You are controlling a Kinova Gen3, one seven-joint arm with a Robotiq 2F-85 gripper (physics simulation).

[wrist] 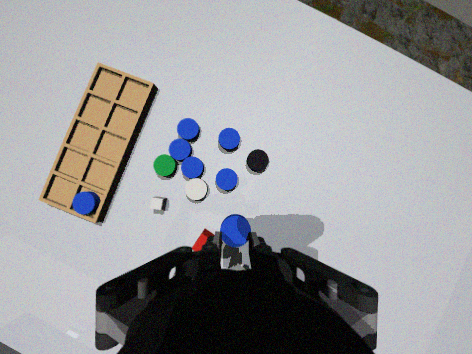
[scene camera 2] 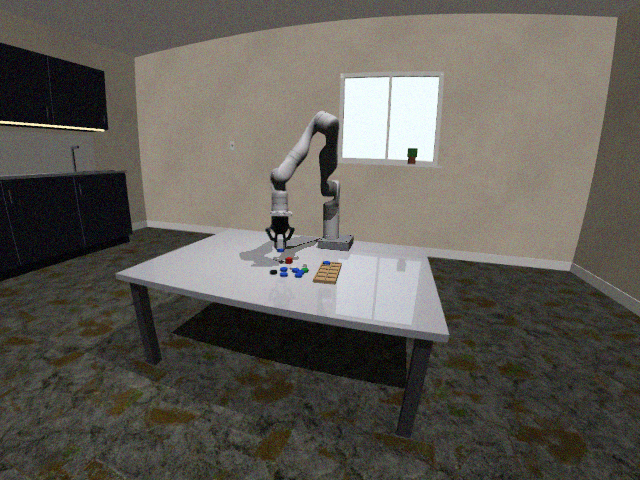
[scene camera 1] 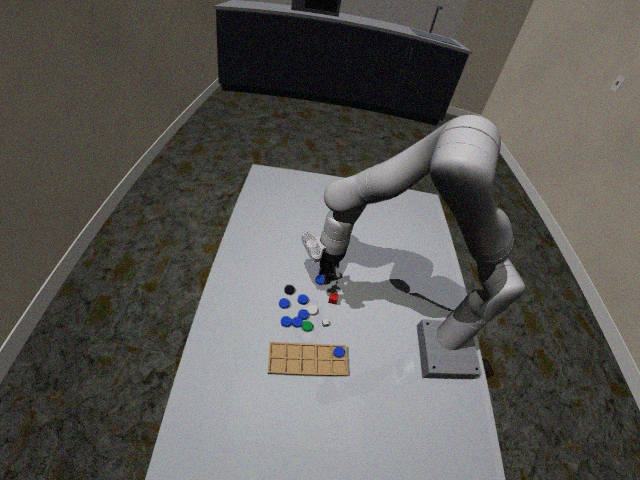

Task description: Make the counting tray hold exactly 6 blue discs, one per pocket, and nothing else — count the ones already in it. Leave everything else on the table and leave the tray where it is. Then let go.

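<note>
The wooden counting tray (scene camera 1: 301, 358) (scene camera 2: 315, 280) (wrist: 127, 153) has ten pockets in two rows. One blue disc (scene camera 1: 338, 351) (scene camera 2: 326, 262) (wrist: 85, 203) sits in a corner pocket; the other pockets are empty. My gripper (scene camera 1: 321, 280) (scene camera 2: 280, 249) (wrist: 235, 240) is shut on another blue disc (scene camera 1: 320, 279) (scene camera 2: 280, 250) (wrist: 235, 227) and holds it above the table, apart from the tray. Several loose blue discs lie between the gripper and the tray, among them one (scene camera 1: 284, 303) (wrist: 229, 138) near the black disc and one (scene camera 1: 302, 299) (wrist: 226, 179) nearest my gripper.
A green disc (scene camera 1: 307, 326) (wrist: 164, 165), a white disc (scene camera 1: 313, 310) (wrist: 196, 189) and a black disc (scene camera 1: 289, 289) (scene camera 2: 273, 271) (wrist: 257, 161) lie by the blue ones. A small white cube (scene camera 1: 325, 322) (wrist: 158, 204) and a red block (scene camera 1: 333, 298) (scene camera 2: 288, 260) (wrist: 202, 240) are nearby. A pale patterned object (scene camera 1: 310, 244) lies behind the gripper.
</note>
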